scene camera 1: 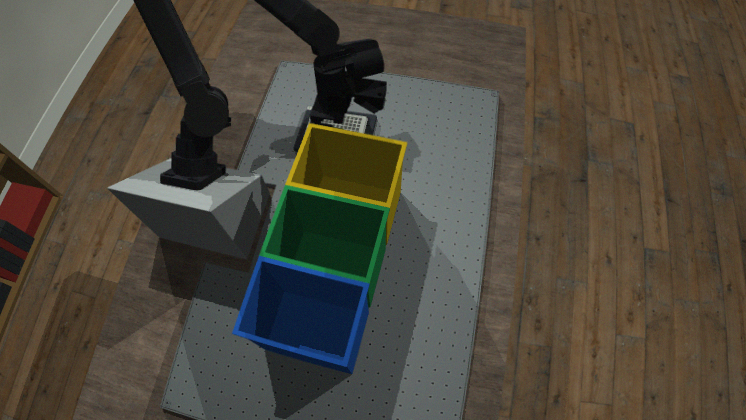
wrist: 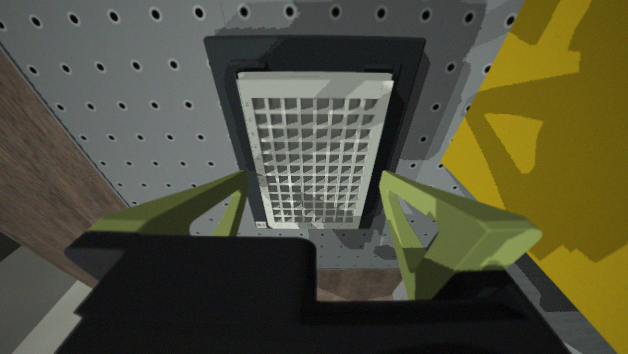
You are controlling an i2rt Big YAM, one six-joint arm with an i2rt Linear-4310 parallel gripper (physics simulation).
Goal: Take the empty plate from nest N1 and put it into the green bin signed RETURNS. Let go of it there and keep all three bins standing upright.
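Places are measured from the arm's base along level axes (x right, y back, z down), in millimetres.
Pixels of known places: gripper, fingertip midpoint: (scene camera 1: 334, 126) (wrist: 314, 177); arm's base, link origin: (scene camera 1: 194, 177).
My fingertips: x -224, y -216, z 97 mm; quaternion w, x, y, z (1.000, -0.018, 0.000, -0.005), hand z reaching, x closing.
Observation:
Ahead of a thing's pixels: the offset from my fingertips to its top centre. "pt": to the spot under its first point. Level surfaces: height alone.
A white plate with a grid of square wells @[pt dx -19, dy -41, dz +4 mm] (scene camera 1: 355, 123) (wrist: 315, 150) sits in a dark nest @[dx +0, dy +0, dz +15 mm] (scene camera 1: 371, 125) (wrist: 315, 51); the nest's number is not readable. My gripper (wrist: 314, 177) is open and empty, its green fingertips to the left and right of the plate in the wrist view, above the nest. In the scene view its fingers are hidden by the arm and the yellow bin. The green bin (scene camera 1: 336, 194) stands upright and empty between the yellow bin (scene camera 1: 360, 136) (wrist: 575, 150) and the blue bin (scene camera 1: 308, 267), which also stand upright. The RETURNS sign does not show.
The yellow bin stands between the nest and the green bin, close to the right finger in the wrist view. The three bins stand in a row on the grey perforated board @[dz +29 mm] (scene camera 1: 443, 182) (wrist: 150, 85). The arm's grey pedestal (scene camera 1: 193, 224) stands left of the bins. A shelf unit (scene camera 1: 44, 185) is at far left.

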